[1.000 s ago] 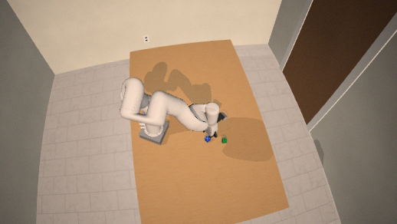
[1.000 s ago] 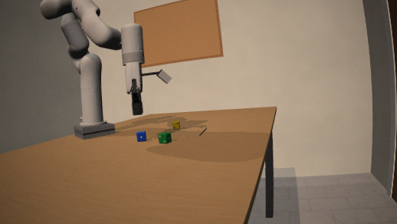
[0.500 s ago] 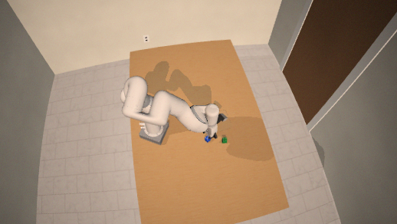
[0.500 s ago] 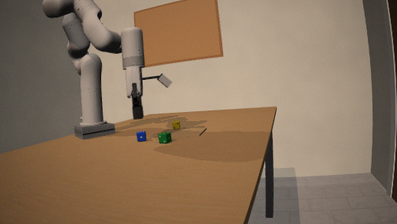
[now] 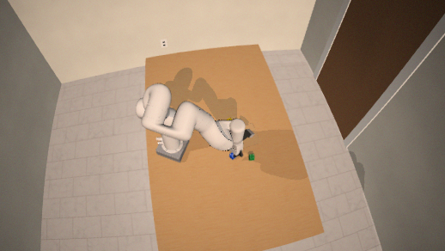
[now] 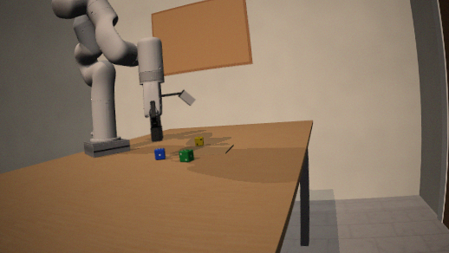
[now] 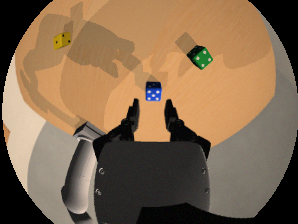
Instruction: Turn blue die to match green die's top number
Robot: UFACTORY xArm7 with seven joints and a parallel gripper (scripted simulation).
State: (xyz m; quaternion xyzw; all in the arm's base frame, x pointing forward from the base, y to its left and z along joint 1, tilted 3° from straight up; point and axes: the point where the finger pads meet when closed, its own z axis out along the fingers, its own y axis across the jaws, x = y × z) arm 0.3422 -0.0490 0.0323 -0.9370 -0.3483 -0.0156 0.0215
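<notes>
My gripper is now 60 mm above the blue die. Also, from my hand: green die: 110 mm ahead, 10 mm to the right, 60 mm below; then yellow die: 10 mm behind, 230 mm to the left, 60 mm below.
</notes>
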